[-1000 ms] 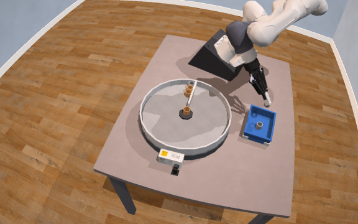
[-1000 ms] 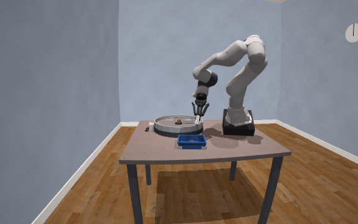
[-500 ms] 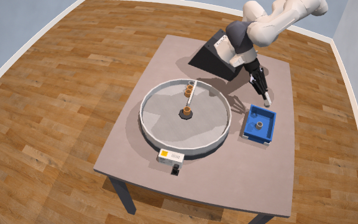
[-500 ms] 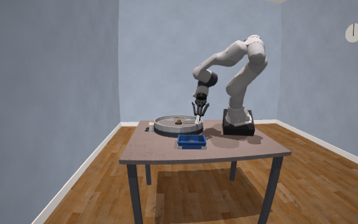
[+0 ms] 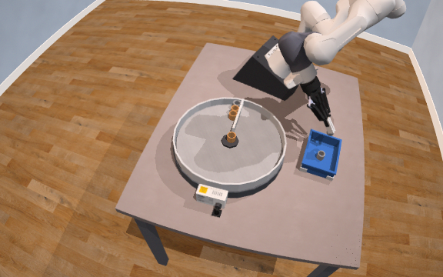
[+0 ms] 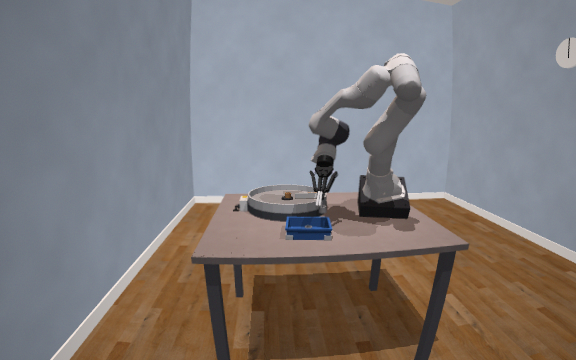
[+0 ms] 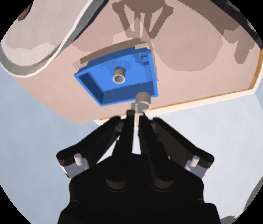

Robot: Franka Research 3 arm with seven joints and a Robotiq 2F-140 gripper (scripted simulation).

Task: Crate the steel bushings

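Right now my hand is 50 mm short of the blue crate, 10 mm to the right of it and 120 mm above it. The rest, counted from my hand: grey round turning table 160 mm ahead, 340 mm to the right, 100 mm below.
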